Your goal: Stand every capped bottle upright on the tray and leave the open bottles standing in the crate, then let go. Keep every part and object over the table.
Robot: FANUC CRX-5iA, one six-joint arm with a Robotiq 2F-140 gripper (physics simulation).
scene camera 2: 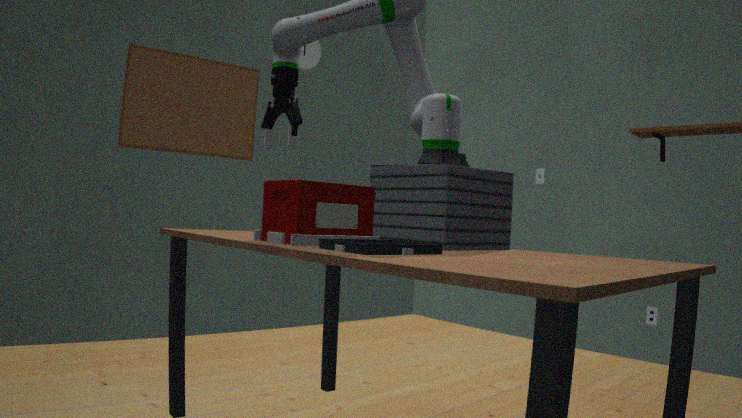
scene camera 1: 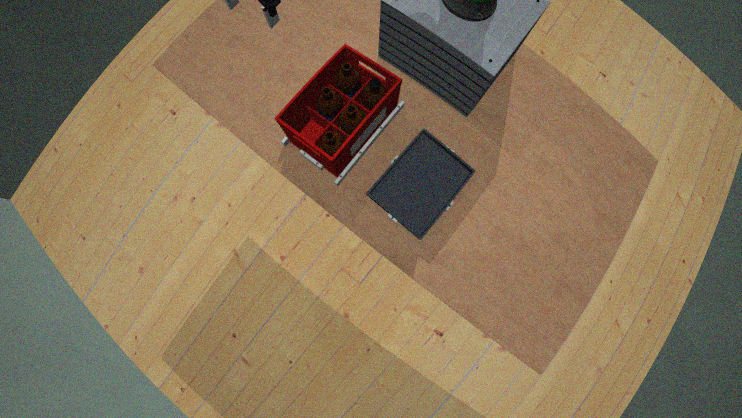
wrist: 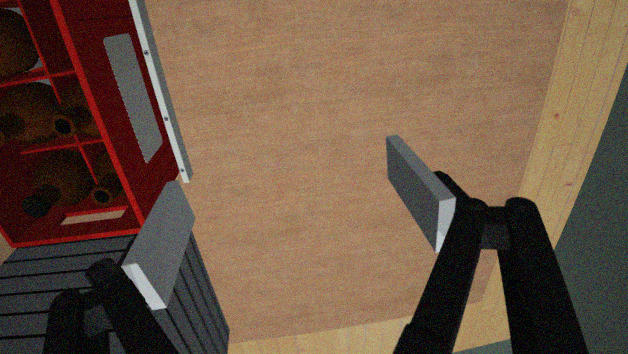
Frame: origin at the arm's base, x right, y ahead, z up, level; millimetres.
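Where they show: gripper, fingertip midpoint: (scene camera 2: 279,147) (scene camera 1: 253,14) (wrist: 286,179).
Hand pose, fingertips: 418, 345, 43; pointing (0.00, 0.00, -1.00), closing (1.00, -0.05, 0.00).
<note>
Each offset is from my fingertips to the top centre of the thing, as dx, dy, dz. "*": to the spot under its first point.
The red crate {-263, +51, -129} (scene camera 1: 303,142) (scene camera 2: 281,207) (wrist: 95,30) stands on the table with several brown bottles upright in its compartments. One bottle {-317, -33, -141} (scene camera 1: 373,93) has a dark top that looks like a cap. Another bottle {-227, -42, -141} (scene camera 1: 346,77) beside it shows an open mouth in the wrist view (wrist: 101,195). A further bottle {-222, +45, -141} (scene camera 1: 328,103) also shows an open mouth there {* -222, +46, -141} (wrist: 62,126). The tops of two more bottles {-303, +60, -141} (scene camera 1: 352,118) {-295, +146, -141} (scene camera 1: 329,141) are too dark to tell. One corner compartment is empty. The dark tray {-544, +94, -278} (scene camera 1: 420,184) (scene camera 2: 384,246) is bare. My gripper (scene camera 1: 250,10) (scene camera 2: 278,139) (wrist: 286,179) is open and empty, high above the table beside the crate.
White rails (scene camera 1: 369,142) (wrist: 162,107) run along the crate's sides. Small white blocks {* -520, +221, -288} (scene camera 1: 392,217) touch the tray's edges. The grey ribbed pedestal (scene camera 1: 430,64) (scene camera 2: 446,207) (wrist: 205,280) carries the arm and stands close behind the crate and tray. The table edge (scene camera 2: 467,280) shows in front.
</note>
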